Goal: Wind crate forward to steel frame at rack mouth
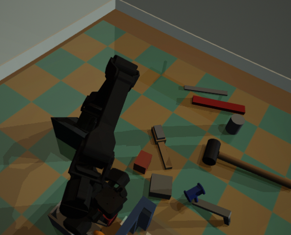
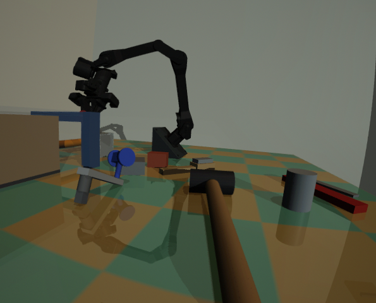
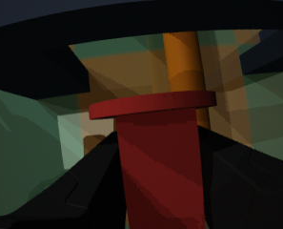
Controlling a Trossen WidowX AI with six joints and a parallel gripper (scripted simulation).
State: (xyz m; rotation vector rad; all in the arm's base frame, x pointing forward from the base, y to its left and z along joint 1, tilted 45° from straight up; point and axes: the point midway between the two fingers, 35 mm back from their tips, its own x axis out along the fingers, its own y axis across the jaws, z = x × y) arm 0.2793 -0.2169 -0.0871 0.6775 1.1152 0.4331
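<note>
Right now my gripper tip is 50 mm past the red-knobbed winch handle, 10 mm to the left of it and 30 mm above it. Round my gripper tip: red cylindrical grip: 10 mm behind; then grey block: 50 mm ahead, 220 mm to the left, 120 mm below; then boxy winch: 120 mm behind, 40 mm to the right, 100 mm below.
</note>
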